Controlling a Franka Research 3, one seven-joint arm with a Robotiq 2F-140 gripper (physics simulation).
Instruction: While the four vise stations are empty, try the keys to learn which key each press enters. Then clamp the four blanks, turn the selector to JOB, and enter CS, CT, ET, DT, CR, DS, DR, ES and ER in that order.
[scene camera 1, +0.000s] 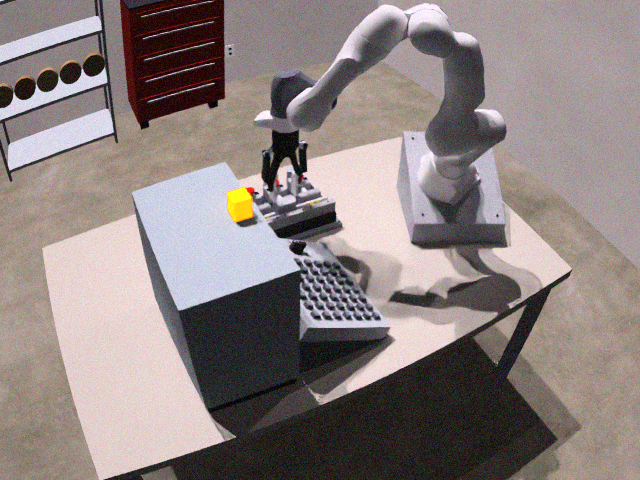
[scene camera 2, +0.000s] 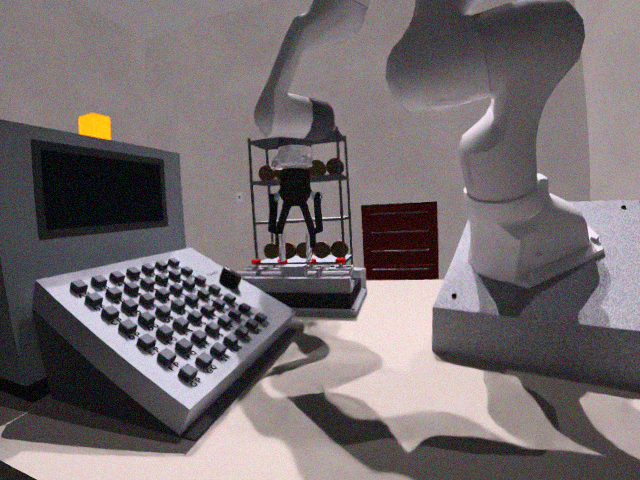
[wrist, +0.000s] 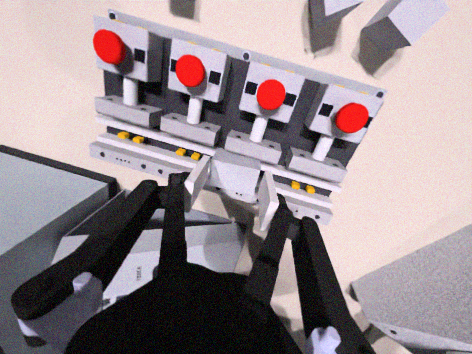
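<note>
The vise fixture (scene camera 1: 305, 212) (scene camera 2: 305, 284) (wrist: 244, 126) has four stations, each with a red knob (wrist: 270, 94). A grey blank (wrist: 235, 169) sits at the third station's jaw. My gripper (scene camera 1: 284, 183) (scene camera 2: 295, 252) (wrist: 235, 174) hangs over it with its pads on either side, standing apart from it, so it is open. The keypad (scene camera 1: 335, 299) (scene camera 2: 154, 320) has all keys dark. The black selector knob (scene camera 1: 298, 248) (scene camera 2: 229, 277) sits at the keypad's far corner. The console's screen (scene camera 2: 103, 189) is dark.
The grey console box (scene camera 1: 207, 248) with a yellow block (scene camera 1: 239, 204) (scene camera 2: 94, 125) stands left of the vises. Loose grey blanks (wrist: 400, 19) (wrist: 324, 22) lie beyond the fixture. The robot's base plate (scene camera 1: 454, 207) (scene camera 2: 542, 320) is to the right.
</note>
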